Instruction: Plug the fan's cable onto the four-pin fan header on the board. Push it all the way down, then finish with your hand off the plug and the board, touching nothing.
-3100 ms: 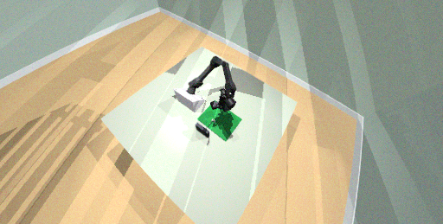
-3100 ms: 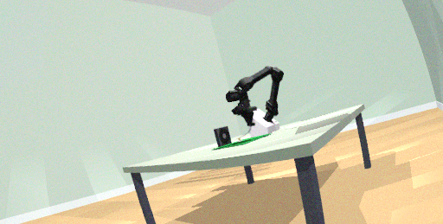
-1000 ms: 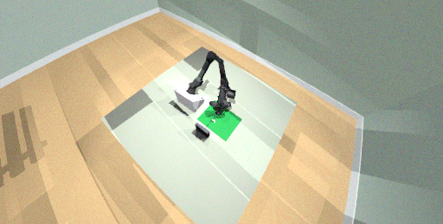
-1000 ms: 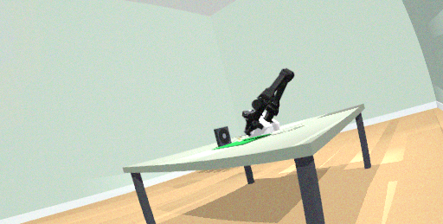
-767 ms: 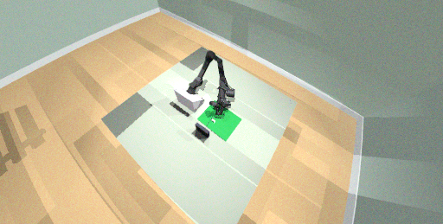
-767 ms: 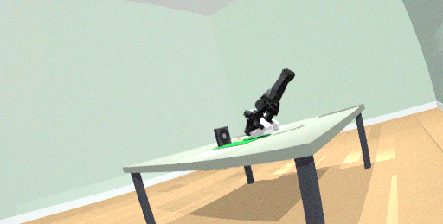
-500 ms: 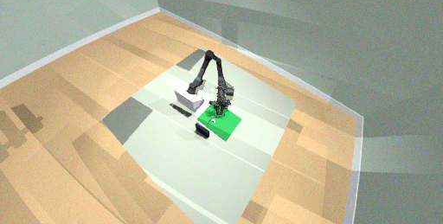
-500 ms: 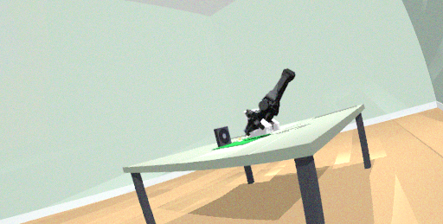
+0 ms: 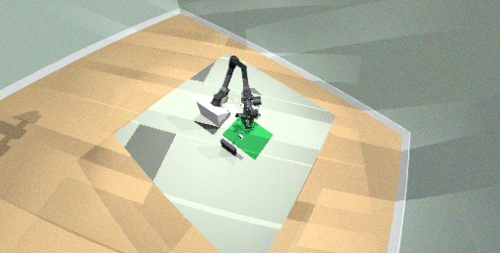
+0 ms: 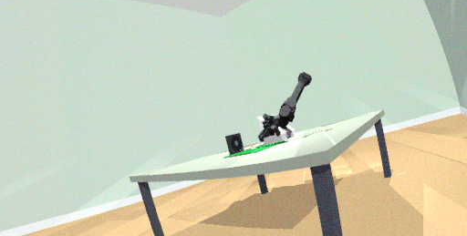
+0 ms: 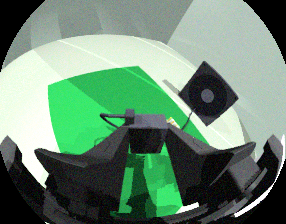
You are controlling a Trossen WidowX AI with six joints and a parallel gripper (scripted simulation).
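Now: gripper tip 8 cm above the green board, 3 cm to the left of it and 3 cm short of it. From my gripper tip the other things lie so: black fan 20 cm to the right, 1 cm ahead; then dark fan plug 1 cm below, 1 cm behind.
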